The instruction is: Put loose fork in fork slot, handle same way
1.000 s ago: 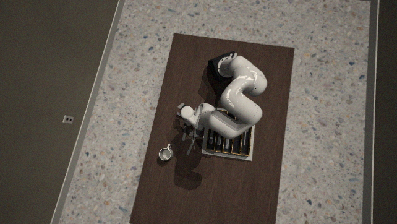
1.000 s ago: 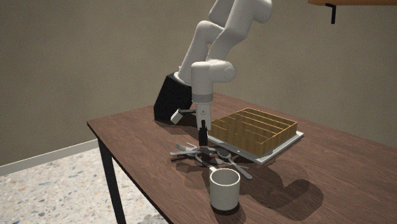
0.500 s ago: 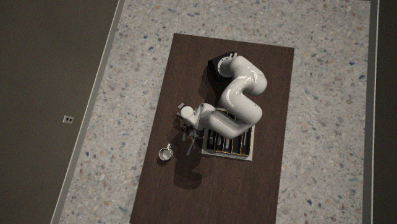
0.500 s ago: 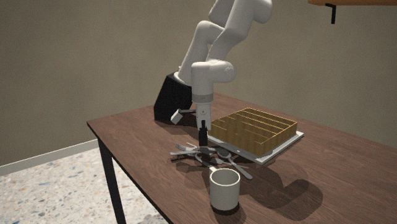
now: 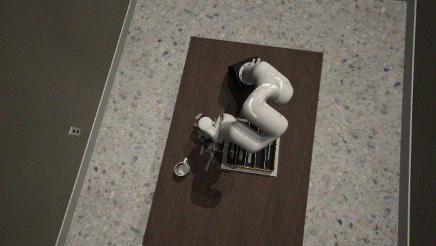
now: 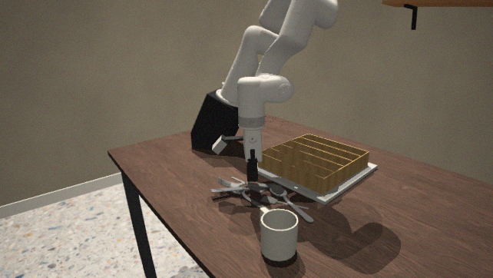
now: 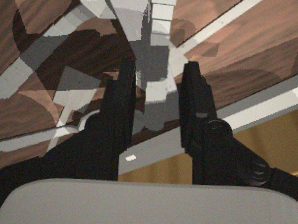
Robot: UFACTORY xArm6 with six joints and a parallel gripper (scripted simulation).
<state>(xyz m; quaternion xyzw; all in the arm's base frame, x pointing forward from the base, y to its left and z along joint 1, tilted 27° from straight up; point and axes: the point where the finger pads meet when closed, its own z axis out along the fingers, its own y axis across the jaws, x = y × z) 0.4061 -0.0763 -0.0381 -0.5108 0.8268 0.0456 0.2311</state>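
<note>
Right now the wooden slotted tray is 30 mm behind my hand, 260 mm to the left of it and 10 mm below it. From my hand the other things lie so: white mug (280 mm ahead, 70 mm to the right, 20 mm below).
</note>
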